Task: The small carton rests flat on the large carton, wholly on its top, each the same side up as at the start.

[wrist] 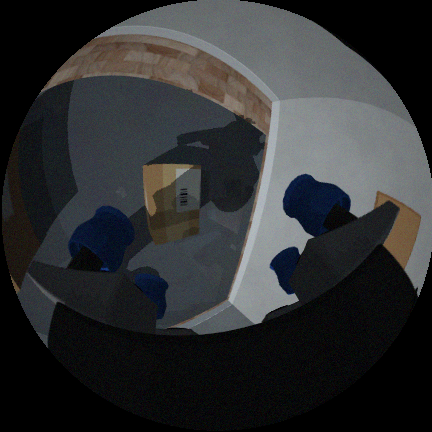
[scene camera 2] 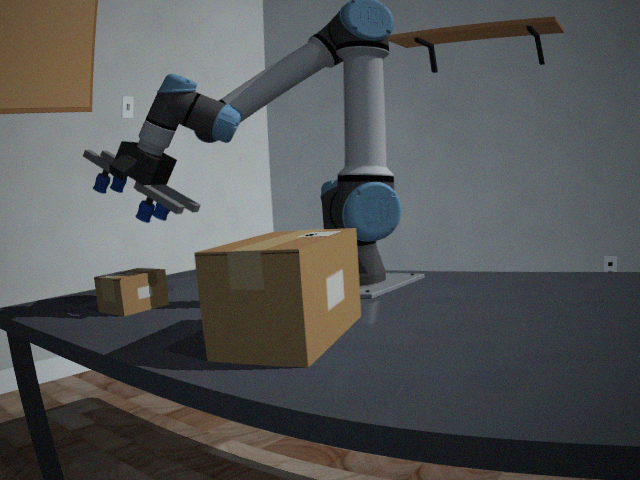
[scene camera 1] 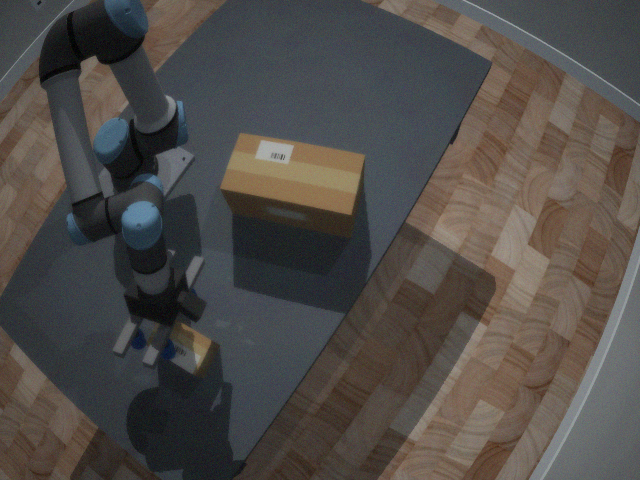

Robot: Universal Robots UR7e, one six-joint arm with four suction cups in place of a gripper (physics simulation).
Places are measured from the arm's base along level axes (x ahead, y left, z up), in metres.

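Pixels of known places: hand, its tool point: (wrist: 214,251) (scene camera 2: 128,203); arm's base, origin of its link: (scene camera 1: 135,172).
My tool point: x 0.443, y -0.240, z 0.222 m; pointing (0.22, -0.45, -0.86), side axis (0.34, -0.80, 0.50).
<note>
For each thing: its top centre in the pictures, then the offset to it from my tool point. Level surfaces: height alone.
- small carton, centre of its top: (wrist: 176,204) (scene camera 2: 129,273) (scene camera 1: 177,343) dx -0.002, dy -0.028, dz -0.152 m
- large carton, centre of its top: (scene camera 2: 283,238) (scene camera 1: 291,170) dx -0.012, dy +0.442, dz -0.076 m
- dark table, height of its surface: dz -0.231 m
The small carton (scene camera 1: 199,343) (scene camera 2: 133,295) (wrist: 166,200) sits flat on the table, its barcode label on top, partly in the arm's shadow. The large carton (scene camera 1: 305,180) (scene camera 2: 253,310) stands upright on the table, apart from it, with tape and a barcode label on its top. My gripper (scene camera 1: 160,317) (scene camera 2: 131,197) (wrist: 214,250) is open, its four blue cups touching nothing. It hangs well above the small carton's level and is clearly tilted, its crossbars sloping down to the right in scene camera 2. In scene camera 1 it hides part of the small carton.
The dark table (scene camera 1: 320,77) (scene camera 2: 491,351) carries both cartons and the arm's base plate (scene camera 1: 178,164) (scene camera 2: 398,285). The large carton stands between the small carton and the base in scene camera 2. A wall shelf (scene camera 2: 480,31) is behind the arm.
</note>
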